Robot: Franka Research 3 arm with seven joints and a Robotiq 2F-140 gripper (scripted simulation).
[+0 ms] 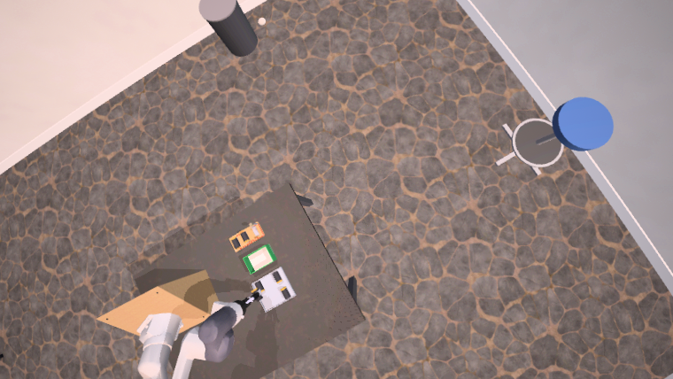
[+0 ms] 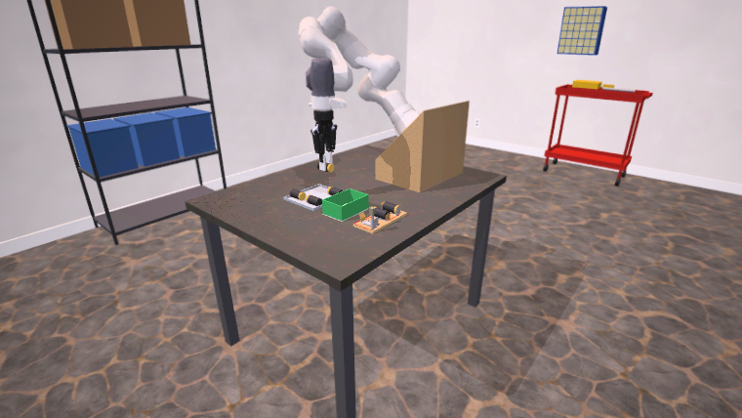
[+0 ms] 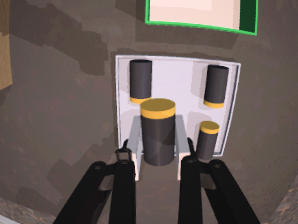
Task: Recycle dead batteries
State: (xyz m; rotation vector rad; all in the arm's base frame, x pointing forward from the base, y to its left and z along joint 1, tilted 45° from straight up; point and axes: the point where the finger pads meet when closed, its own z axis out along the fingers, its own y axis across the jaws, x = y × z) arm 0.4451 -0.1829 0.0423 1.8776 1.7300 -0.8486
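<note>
My gripper is now 330 mm to the right of the bulb, 160 mm short of it and 80 mm above it. From my hand the other things lie so: white tray: 150 mm below, 40 mm to the right, 30 mm ahead; then green recycling box: 150 mm to the left, 140 mm below, 70 mm ahead.
</note>
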